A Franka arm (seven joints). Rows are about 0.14 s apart.
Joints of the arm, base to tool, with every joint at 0 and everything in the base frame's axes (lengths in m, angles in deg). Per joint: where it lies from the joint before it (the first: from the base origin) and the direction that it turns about. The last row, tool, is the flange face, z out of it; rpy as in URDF.
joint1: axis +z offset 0 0 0.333
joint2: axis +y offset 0 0 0
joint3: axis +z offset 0 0 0.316
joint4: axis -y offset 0.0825 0 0
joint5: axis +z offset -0.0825 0 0.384
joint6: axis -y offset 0 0 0
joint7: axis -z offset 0.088 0 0
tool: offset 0 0 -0.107 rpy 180 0 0
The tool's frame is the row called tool.
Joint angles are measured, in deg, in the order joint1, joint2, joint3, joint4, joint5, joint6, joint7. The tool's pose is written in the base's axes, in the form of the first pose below.
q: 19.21, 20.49, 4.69, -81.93, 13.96, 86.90, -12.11
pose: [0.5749 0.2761 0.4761 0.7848 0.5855 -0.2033 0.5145 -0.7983 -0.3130]
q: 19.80, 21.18, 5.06, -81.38, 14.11, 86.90, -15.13
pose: [0.5731 0.2864 0.4730 0.7459 0.6392 -0.1871 0.5655 -0.7563 -0.3290]
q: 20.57, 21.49, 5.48, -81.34, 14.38, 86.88, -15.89
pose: [0.5678 0.2984 0.4702 0.7243 0.6642 -0.1851 0.5871 -0.7348 -0.3396]
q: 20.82, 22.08, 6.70, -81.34, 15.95, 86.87, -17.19
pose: [0.5609 0.3142 0.4652 0.6940 0.6982 -0.1757 0.6072 -0.6987 -0.3782]
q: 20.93, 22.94, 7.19, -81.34, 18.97, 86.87, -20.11
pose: [0.5576 0.3251 0.4580 0.6581 0.7377 -0.1505 0.6239 -0.6462 -0.4395]
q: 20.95, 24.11, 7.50, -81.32, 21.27, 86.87, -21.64
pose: [0.5567 0.3325 0.4470 0.6396 0.7557 -0.1411 0.6205 -0.6159 -0.4854]
